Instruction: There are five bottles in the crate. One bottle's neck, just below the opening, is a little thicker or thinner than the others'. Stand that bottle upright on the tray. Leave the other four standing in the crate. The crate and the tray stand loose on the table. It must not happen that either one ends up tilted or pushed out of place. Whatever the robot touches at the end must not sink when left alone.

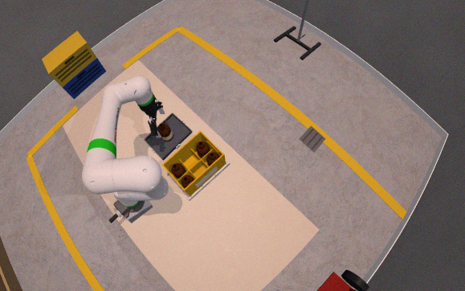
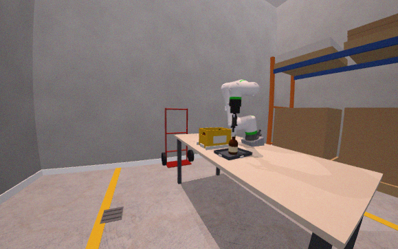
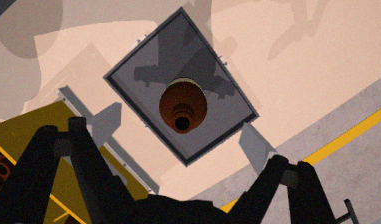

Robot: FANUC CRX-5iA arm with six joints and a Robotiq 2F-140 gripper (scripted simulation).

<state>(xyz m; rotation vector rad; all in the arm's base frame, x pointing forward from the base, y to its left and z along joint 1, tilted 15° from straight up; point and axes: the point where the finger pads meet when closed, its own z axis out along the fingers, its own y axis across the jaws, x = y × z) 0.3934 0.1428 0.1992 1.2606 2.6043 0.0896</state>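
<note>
The brown bottle is 9 cm below my hand. The rest, counted from my hand: yellow crate: 29 cm to the right, 9 cm below, 4 cm behind; dark tray: 16 cm below.
</note>
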